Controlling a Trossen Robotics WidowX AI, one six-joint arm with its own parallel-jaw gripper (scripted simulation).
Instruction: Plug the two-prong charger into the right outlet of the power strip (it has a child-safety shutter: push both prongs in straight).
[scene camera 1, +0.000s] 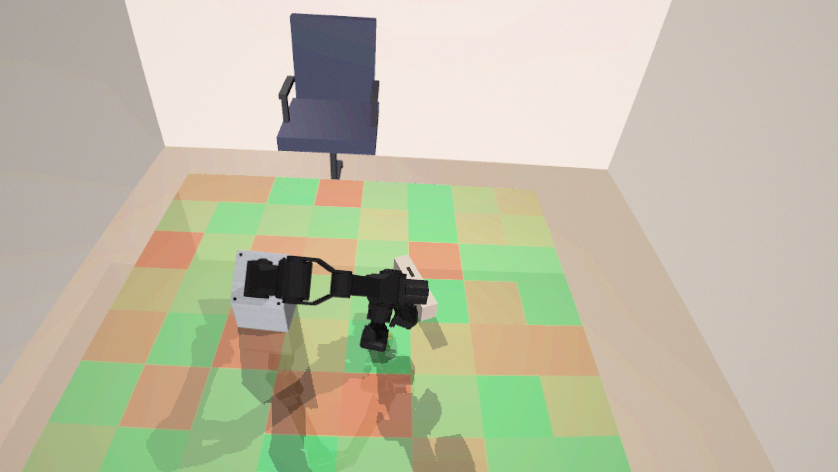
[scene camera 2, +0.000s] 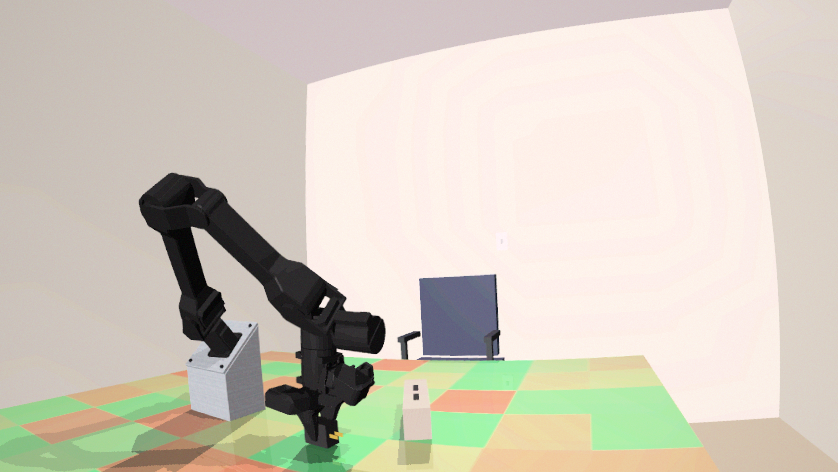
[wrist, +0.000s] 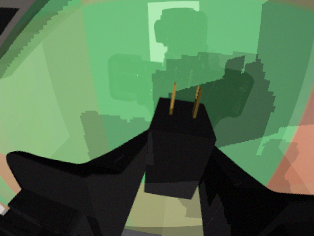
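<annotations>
My gripper (scene camera 2: 321, 437), holding black two-prong charger (wrist: 181, 138).
</annotations>
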